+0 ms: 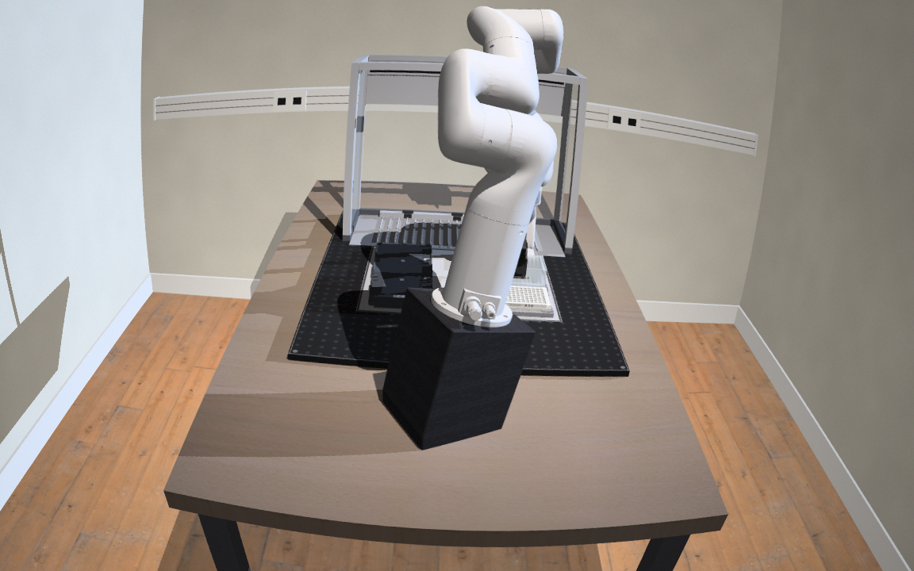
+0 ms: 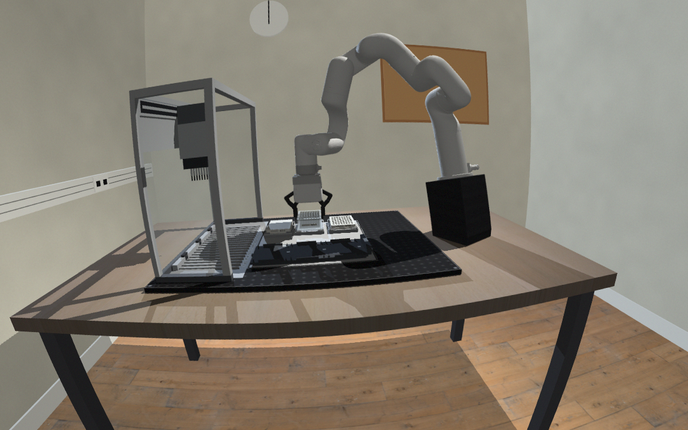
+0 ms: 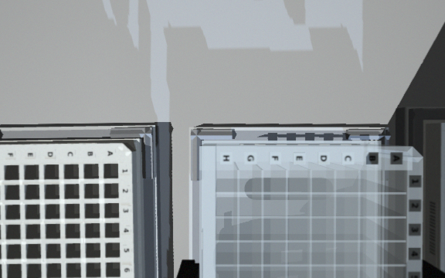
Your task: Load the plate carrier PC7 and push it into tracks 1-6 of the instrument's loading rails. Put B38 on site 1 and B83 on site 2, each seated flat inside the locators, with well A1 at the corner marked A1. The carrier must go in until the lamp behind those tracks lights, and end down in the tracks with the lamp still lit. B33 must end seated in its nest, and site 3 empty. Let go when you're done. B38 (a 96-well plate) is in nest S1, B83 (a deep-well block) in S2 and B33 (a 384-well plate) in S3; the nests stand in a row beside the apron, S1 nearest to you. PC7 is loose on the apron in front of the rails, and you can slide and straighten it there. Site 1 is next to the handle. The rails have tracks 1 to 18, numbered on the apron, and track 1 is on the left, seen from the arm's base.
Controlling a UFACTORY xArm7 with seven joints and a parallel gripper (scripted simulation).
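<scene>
My hand is 4 cm above the nest S2. Also, from my hand: 96-well plate B38 (11 cm behind, 1 cm to the left, 3 cm below); then plate carrier PC7 (3 cm ahead, 25 cm to the left, 3 cm below); then nest S1 (11 cm behind, 1 cm to the left, 4 cm below).
</scene>
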